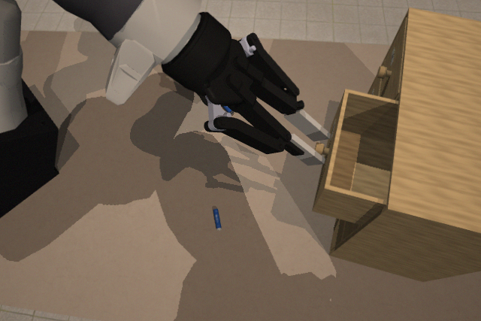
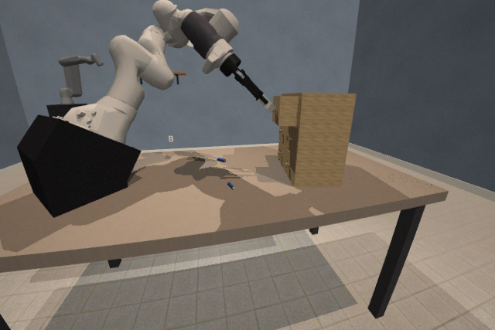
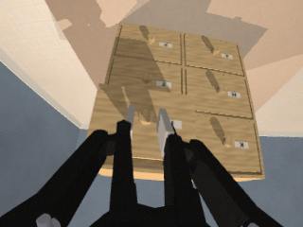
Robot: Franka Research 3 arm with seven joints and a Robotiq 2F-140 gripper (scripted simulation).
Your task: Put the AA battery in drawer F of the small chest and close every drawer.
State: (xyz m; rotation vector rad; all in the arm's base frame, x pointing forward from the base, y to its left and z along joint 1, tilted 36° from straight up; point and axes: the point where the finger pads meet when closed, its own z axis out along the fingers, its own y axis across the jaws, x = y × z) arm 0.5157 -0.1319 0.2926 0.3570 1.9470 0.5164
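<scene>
Right now my hand is 120 mm short of the drawer and 50 mm above it.
</scene>
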